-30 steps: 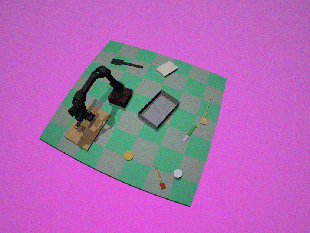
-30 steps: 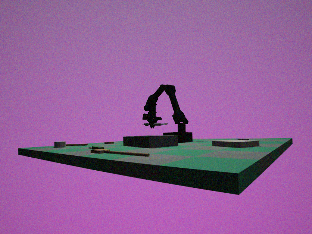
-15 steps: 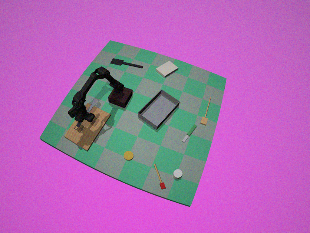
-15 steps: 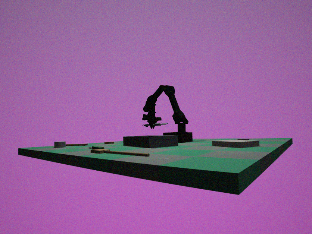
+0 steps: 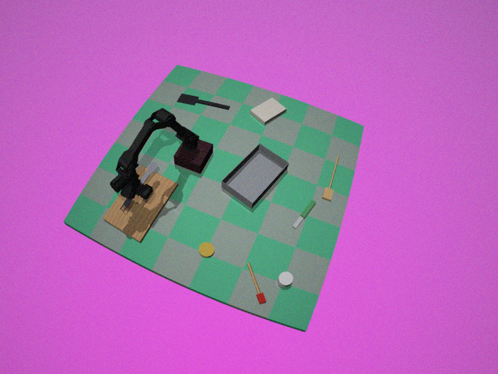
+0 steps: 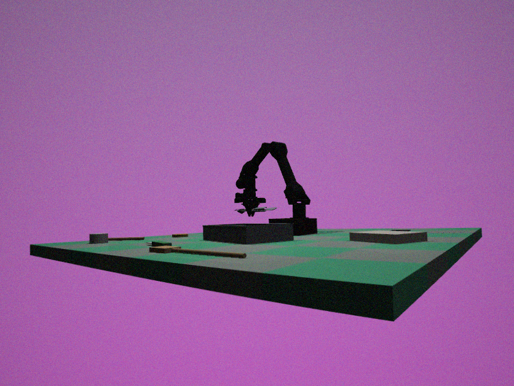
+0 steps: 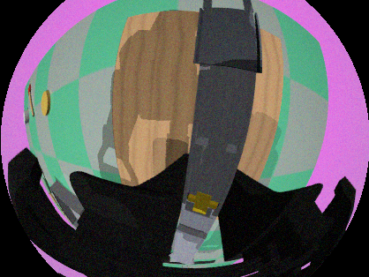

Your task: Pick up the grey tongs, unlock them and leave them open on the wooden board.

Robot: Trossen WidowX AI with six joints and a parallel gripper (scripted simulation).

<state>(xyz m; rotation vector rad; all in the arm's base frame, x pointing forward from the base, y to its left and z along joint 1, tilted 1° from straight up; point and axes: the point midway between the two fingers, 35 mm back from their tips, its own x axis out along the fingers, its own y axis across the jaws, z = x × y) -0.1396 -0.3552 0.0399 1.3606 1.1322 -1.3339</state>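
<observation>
Now: gripper tip 70 mm above the wooden board. Also, from my gripper tip: white cylinder (760 mm ahead, 160 mm to the right, 60 mm below); roasting tin (500 mm ahead, 320 mm to the left, 60 mm below); yellow disc (390 mm ahead, 120 mm to the right, 70 mm below).
</observation>
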